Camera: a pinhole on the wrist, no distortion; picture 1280 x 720 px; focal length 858.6 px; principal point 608.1 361.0 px. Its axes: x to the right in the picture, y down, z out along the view. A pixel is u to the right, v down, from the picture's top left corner.
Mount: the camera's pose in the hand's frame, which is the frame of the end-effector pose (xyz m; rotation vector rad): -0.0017 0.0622 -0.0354 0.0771 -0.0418 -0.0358
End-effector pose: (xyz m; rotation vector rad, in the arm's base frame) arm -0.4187 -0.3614 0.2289 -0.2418 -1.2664 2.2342
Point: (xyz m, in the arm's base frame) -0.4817 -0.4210 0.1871
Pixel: 815 653
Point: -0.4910 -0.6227 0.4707
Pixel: 536 138
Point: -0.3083 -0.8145 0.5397
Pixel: 149 106
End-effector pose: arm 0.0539 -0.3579 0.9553 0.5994 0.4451 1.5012
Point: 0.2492 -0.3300 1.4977
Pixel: 767 615
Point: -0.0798 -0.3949 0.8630
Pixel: behind the camera
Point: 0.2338 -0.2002 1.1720
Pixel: 1183 234
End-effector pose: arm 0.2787 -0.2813 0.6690 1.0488 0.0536 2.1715
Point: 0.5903 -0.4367 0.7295
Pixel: 200 143
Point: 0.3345 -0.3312 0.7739
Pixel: 745 303
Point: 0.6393 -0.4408 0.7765
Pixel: 290 168
